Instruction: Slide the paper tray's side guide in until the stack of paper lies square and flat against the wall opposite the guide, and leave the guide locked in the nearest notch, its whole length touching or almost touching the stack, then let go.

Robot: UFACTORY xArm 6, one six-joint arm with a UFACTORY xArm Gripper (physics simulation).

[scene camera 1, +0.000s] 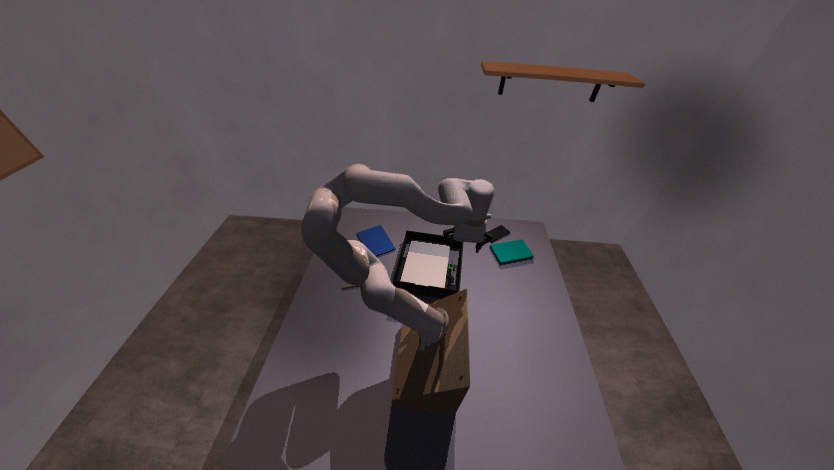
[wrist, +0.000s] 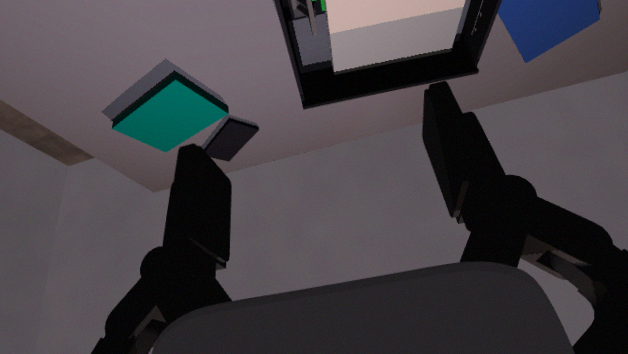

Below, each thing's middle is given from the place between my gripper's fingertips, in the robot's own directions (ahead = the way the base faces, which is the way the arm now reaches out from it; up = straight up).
Labels:
Now: the pale paper stack (scene camera 1: 426,264) 18 cm ahead of my hand, 16 cm to the left of it and 35 cm below it. The rest, counted from my hand: teal pad (scene camera 1: 512,251) (39 cm ahead, 27 cm to the right, 37 cm below); small black block (wrist: 234,134) (52 cm ahead, 19 cm to the right, 38 cm below); blue pad (scene camera 1: 375,239) (30 cm ahead, 47 cm to the left, 38 cm below).

